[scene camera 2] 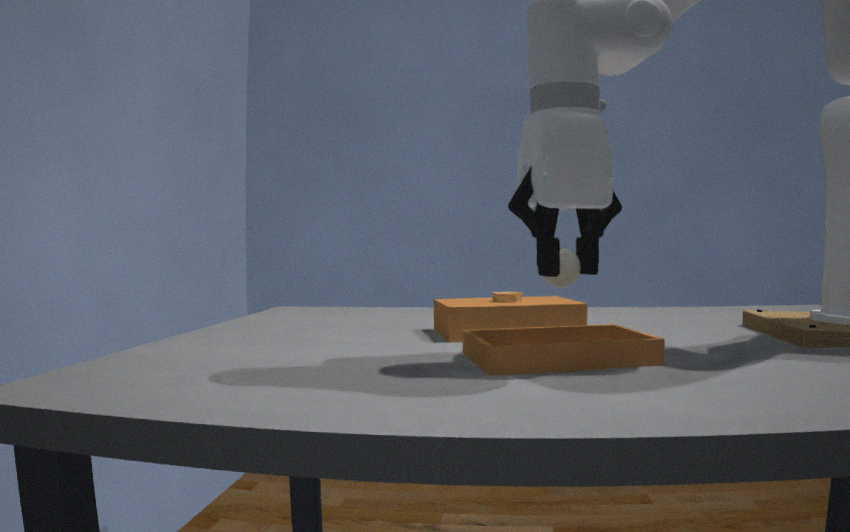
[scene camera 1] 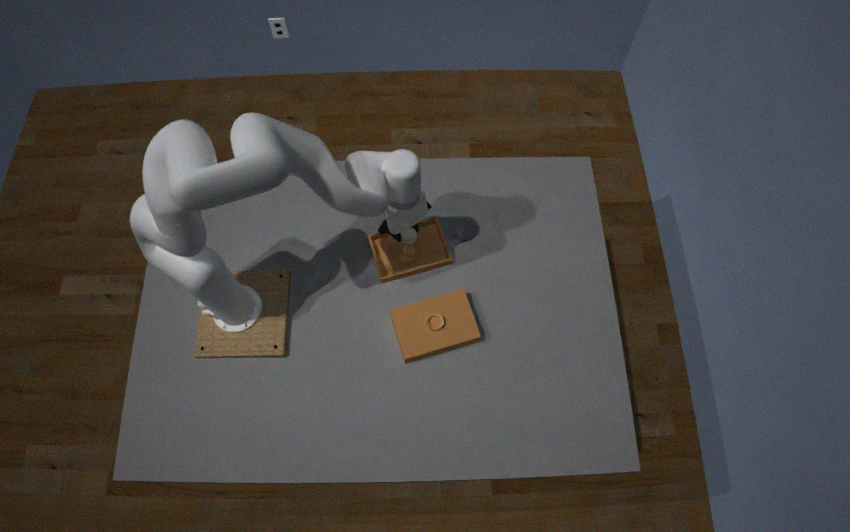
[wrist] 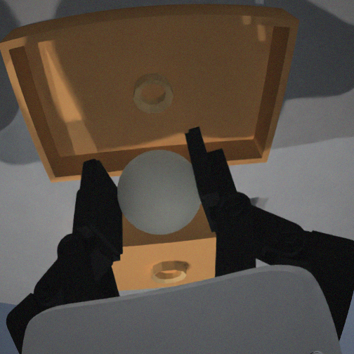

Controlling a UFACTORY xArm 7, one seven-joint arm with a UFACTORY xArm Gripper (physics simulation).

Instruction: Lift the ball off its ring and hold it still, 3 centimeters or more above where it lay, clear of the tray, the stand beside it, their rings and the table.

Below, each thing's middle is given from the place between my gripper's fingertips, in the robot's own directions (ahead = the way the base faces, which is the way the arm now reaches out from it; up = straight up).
My hand is 10 mm to the left of the pale grey ball (scene camera 2: pixel 570 267), 10 mm below it and 10 mm short of it. Also, from my hand: orange tray (scene camera 2: pixel 511 351) (80 mm below, 10 mm to the right, 10 mm ahead); then orange stand (scene camera 2: pixel 505 310) (220 mm to the right, 60 mm below, 50 mm ahead).
